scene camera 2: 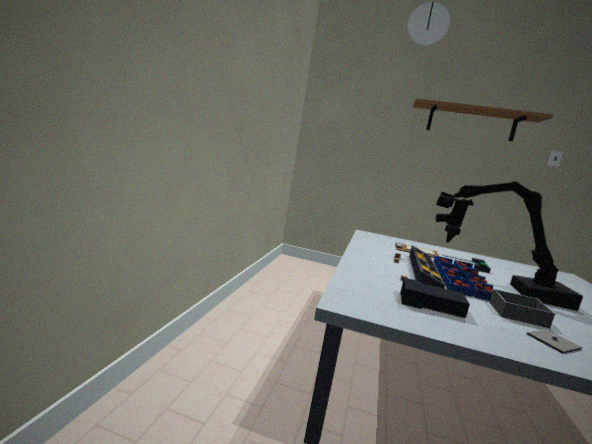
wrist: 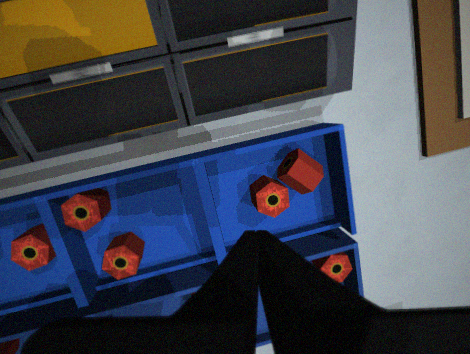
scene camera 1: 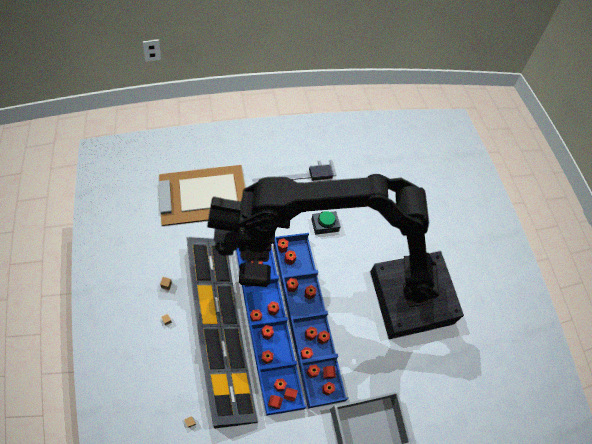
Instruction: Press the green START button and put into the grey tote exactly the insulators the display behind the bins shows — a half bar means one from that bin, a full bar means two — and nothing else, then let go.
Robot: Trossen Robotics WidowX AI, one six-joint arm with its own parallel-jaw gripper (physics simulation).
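Note:
My gripper (scene camera 2: 450, 239) (wrist: 255, 241) is shut and empty, above the back end of the blue bins (wrist: 345, 175) (scene camera 1: 326, 337); its tips are hidden in scene camera 1. Red hexagonal insulators (scene camera 1: 267, 331) (wrist: 272, 200) stand or lie in the bins, two or three in each readable bin. The grey display (scene camera 1: 200, 325) (wrist: 345, 55) shows a full yellow bar (scene camera 1: 207, 304) in the second left cell from the back, and half bars in both front cells. Its other cells are dark. The green button (scene camera 1: 327, 219) stands beyond the bins. The grey tote (scene camera 1: 400, 417) (scene camera 2: 522, 316) is partly cut off in scene camera 1; its visible floor is bare.
A clipboard (scene camera 1: 207, 192) (wrist: 440, 130) lies behind the display. Small tan cubes (scene camera 1: 165, 283) lie to its left. A small dark device (scene camera 1: 321, 172) is behind the button. A long black box (scene camera 2: 434, 298) and a flat plate (scene camera 2: 555, 341) lie near the table's edge.

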